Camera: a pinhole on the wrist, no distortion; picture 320 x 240 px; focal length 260.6 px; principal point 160.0 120.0 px. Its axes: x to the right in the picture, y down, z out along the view. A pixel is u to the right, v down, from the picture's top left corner.
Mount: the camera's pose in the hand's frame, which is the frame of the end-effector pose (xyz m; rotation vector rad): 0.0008 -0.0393 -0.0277 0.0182 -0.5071 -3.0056
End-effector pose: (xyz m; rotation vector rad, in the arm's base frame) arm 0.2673 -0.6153 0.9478 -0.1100 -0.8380 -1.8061
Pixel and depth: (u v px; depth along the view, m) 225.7 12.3 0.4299
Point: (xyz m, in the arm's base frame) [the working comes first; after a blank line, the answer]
In the camera's frame: 0.1084 -0.1777 0.4299

0.4434 -0.3618 1.2516
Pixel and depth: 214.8 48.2 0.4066
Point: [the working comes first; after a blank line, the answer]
In the camera's frame: 0.0855 -0.1120 0.4066

0.3740 -0.3746 1.2317
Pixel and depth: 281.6 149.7 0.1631
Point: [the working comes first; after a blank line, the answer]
In the camera's frame: 0.0761 0.0186 0.1631

0.2483 -0.4740 1.0065
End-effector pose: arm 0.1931 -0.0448 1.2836 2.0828 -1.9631 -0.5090
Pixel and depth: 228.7 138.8 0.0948
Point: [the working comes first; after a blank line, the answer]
In the camera's frame: 0.0250 0.0068 0.0948

0.1817 -0.0133 1.2206
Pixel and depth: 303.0 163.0 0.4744
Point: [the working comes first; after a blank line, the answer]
In the camera's frame: 0.2603 0.0783 0.4744

-0.0144 0.2467 0.9067
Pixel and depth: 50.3 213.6 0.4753
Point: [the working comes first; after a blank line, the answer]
In the camera's frame: -0.2001 0.1707 0.4753

0.0320 -0.2125 0.8203
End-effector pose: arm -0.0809 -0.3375 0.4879 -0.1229 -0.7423 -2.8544
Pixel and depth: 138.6 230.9 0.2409
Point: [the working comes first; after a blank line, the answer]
In the camera's frame: -0.0198 0.1025 0.2409

-0.1072 -0.1797 0.6681
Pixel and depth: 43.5 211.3 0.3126
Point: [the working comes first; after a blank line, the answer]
In the camera's frame: -0.1397 0.1095 0.3126

-0.2148 -0.1888 0.7571
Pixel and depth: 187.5 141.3 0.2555
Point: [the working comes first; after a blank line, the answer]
In the camera's frame: 0.0270 0.0209 0.2555

-0.0388 -0.2433 0.6866
